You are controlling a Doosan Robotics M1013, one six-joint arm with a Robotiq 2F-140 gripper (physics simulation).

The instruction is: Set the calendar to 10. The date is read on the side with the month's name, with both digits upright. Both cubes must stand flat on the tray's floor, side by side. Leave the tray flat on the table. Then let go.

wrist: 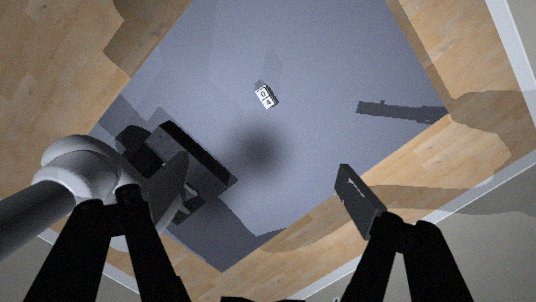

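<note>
The calendar lies far off, small, in the upper middle of the wrist view. Its two white cubes are side by side: one cube [262,93] shows a black 0 and the other cube [268,102] shows a black 4. A dark edge, seemingly part of the tray [273,95], runs along their right side. The month's name is too small to tell. My gripper [264,170] is wide open with no object between its fingers, well apart from the calendar and high above the table.
The calendar stands on a blue-grey surface [320,55] bordered by wooden flooring [45,60]. A rounded light-grey robot part [82,162] and a dark grey block with a black strip [195,152] are at the left, partly behind the left finger. Shadows cross the surface.
</note>
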